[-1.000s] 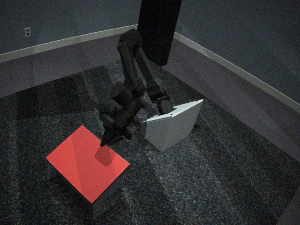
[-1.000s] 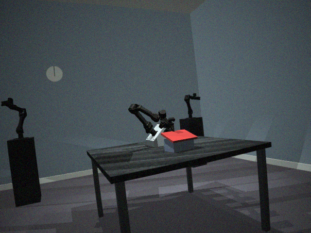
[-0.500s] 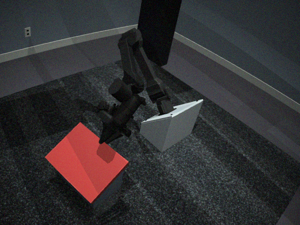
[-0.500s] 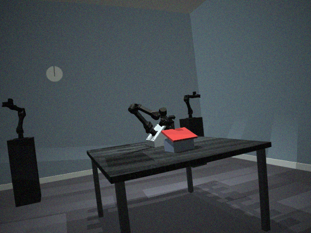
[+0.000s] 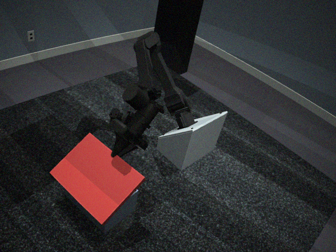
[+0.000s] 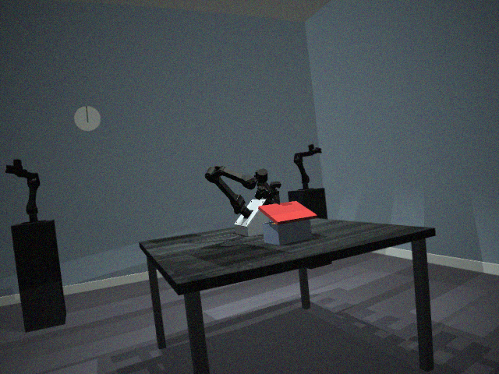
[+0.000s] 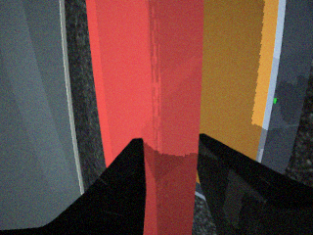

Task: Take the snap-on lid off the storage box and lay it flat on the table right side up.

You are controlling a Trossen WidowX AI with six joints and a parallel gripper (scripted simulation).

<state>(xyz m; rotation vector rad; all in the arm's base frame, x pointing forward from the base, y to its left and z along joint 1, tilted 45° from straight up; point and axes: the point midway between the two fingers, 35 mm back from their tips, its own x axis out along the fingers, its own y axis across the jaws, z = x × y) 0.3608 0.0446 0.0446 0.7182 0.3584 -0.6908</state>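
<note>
Right now my gripper tip is 80 mm short of the red lid, 10 mm to the right of it and 30 mm above it. The rest, counted from my gripper tip: storage box: 60 mm ahead, 130 mm below.
</note>
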